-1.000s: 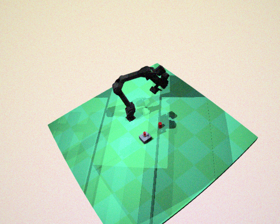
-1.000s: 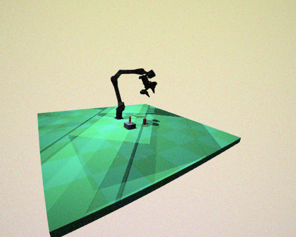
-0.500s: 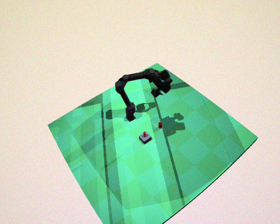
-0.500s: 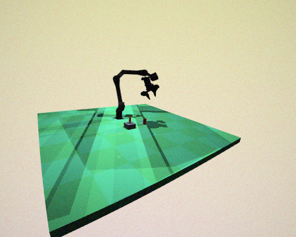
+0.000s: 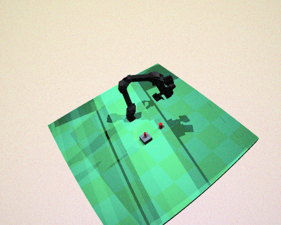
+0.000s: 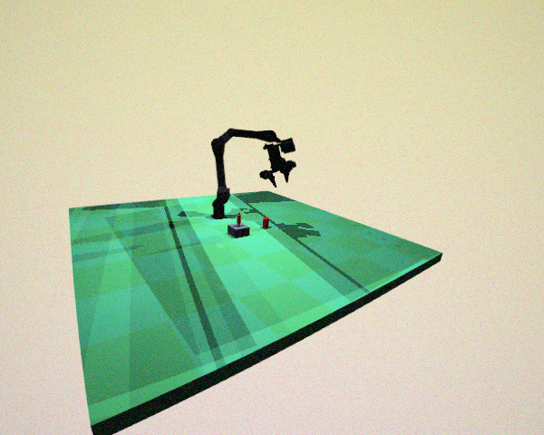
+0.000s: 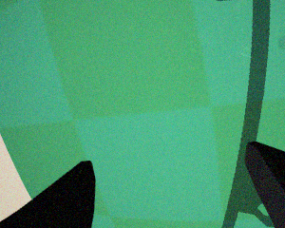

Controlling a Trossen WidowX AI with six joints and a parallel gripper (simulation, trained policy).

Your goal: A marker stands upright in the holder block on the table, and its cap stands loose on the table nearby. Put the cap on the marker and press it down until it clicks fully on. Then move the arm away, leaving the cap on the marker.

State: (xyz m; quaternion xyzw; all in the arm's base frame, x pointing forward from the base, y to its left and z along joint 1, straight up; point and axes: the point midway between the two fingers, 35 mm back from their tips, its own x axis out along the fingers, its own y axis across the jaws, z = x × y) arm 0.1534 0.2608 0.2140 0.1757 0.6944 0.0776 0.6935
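Now: the red cap 90 mm ahead of my gripper tip, 150 mm to the right of it and 160 mm below it. Round my gripper tip: red marker 100 mm ahead, 310 mm to the right, 110 mm below; then grey holder block 100 mm ahead, 310 mm to the right, 160 mm below.
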